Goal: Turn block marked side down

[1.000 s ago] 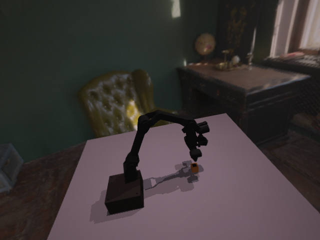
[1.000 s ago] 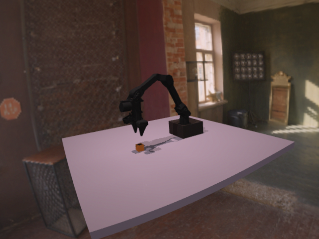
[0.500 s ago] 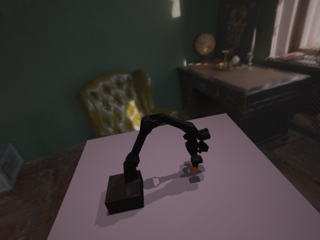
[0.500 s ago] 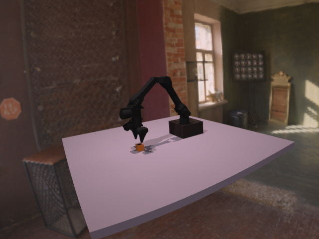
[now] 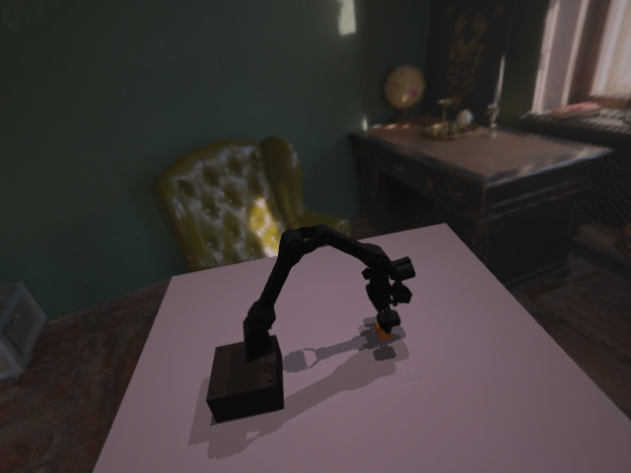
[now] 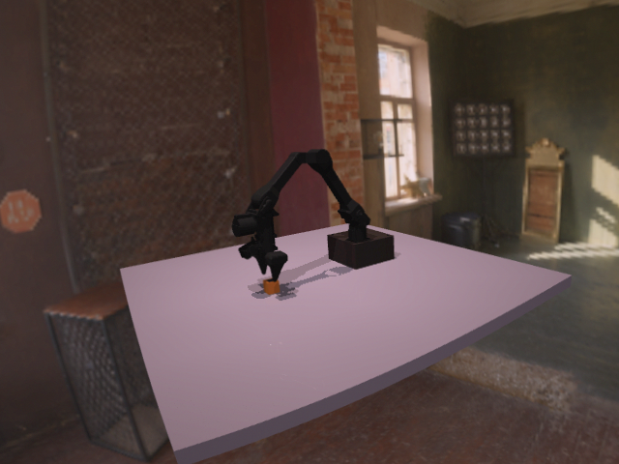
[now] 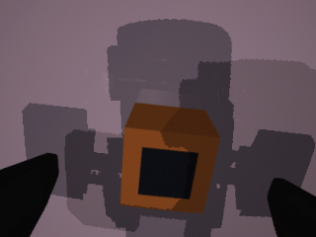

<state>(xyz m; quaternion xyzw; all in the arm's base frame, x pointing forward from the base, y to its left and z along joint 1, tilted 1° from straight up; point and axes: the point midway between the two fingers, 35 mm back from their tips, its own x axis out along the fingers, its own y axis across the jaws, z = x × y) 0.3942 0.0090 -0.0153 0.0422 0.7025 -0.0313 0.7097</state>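
Now: the block 20 mm below my gripper tip.
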